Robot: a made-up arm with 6 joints. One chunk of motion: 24 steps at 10 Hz.
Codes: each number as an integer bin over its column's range. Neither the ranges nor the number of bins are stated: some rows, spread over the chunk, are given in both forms.
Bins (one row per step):
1: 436 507 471 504 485 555
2: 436 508 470 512 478 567
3: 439 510 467 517 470 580
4: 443 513 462 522 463 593
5: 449 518 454 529 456 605
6: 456 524 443 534 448 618
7: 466 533 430 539 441 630
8: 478 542 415 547 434 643
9: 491 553 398 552 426 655
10: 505 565 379 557 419 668
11: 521 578 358 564 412 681
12: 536 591 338 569 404 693
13: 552 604 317 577 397 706
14: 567 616 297 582 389 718
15: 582 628 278 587 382 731
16: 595 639 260 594 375 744
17: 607 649 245 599 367 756
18: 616 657 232 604 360 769
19: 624 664 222 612 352 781
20: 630 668 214 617 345 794
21: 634 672 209 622 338 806
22: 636 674 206 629 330 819
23: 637 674 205 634 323 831
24: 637 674 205 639 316 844
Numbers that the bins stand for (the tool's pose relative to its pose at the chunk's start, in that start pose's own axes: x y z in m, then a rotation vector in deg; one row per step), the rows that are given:
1: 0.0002 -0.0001 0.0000 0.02 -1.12 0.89
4: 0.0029 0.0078 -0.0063 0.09 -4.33 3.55
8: 0.0166 0.0462 -0.0392 0.19 -8.57 7.06
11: 0.0334 0.0937 -0.0791 0.26 -11.79 9.72
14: 0.0514 0.1439 -0.1219 0.33 -15.15 12.31
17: 0.0670 0.1875 -0.1583 0.40 -18.36 14.97
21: 0.0775 0.2179 -0.1836 0.49 -22.60 18.48
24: 0.0787 0.2206 -0.1864 0.56 -25.82 21.14
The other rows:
2: 0.0002 0.0012 -0.0007 0.05 -2.14 1.73
3: 0.0014 0.0039 -0.0028 0.07 -3.31 2.64
5: 0.0053 0.0144 -0.0119 0.12 -5.36 4.39
6: 0.0080 0.0224 -0.0196 0.14 -6.53 5.30
7: 0.0119 0.0343 -0.0287 0.16 -7.55 6.14
9: 0.0217 0.0607 -0.0511 0.21 -9.74 7.90
10: 0.0271 0.0765 -0.0644 0.23 -10.76 8.81
12: 0.0392 0.1109 -0.0932 0.28 -12.96 10.56
13: 0.0455 0.1281 -0.1079 0.31 -13.98 11.47
15: 0.0572 0.1598 -0.1352 0.35 -16.17 13.22
16: 0.0623 0.1743 -0.1478 0.38 -17.20 14.13
18: 0.0705 0.1981 -0.1674 0.42 -19.39 15.88
19: 0.0736 0.2074 -0.1744 0.45 -20.56 16.72
20: 0.0759 0.2126 -0.1801 0.47 -21.58 17.64
22: 0.0783 0.2206 -0.1857 0.52 -23.77 19.39
23: 0.0787 0.2206 -0.1864 0.54 -24.79 20.23

